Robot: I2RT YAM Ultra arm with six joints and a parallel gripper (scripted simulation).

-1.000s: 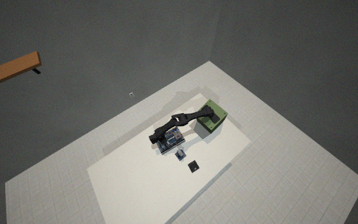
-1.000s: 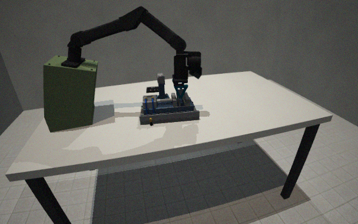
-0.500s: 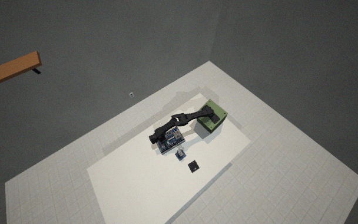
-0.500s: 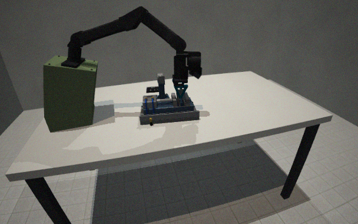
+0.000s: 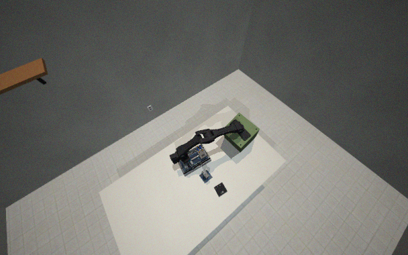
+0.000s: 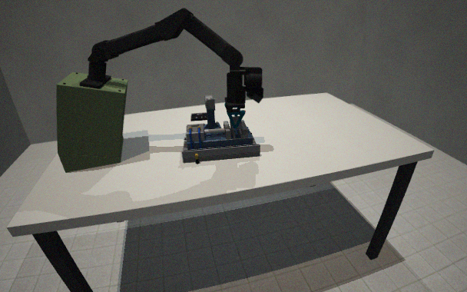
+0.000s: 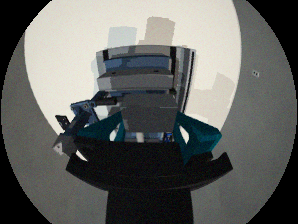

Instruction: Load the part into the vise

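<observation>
Now: the grey block part 1 cm below my hand. Round my hand: cylinder rod (8 cm behind, 4 cm below, 3 cm to the left); then air cylinder (15 cm behind, 4 cm below, 3 cm to the left); then vise (8 cm below, 6 cm behind, 3 cm to the left).
</observation>
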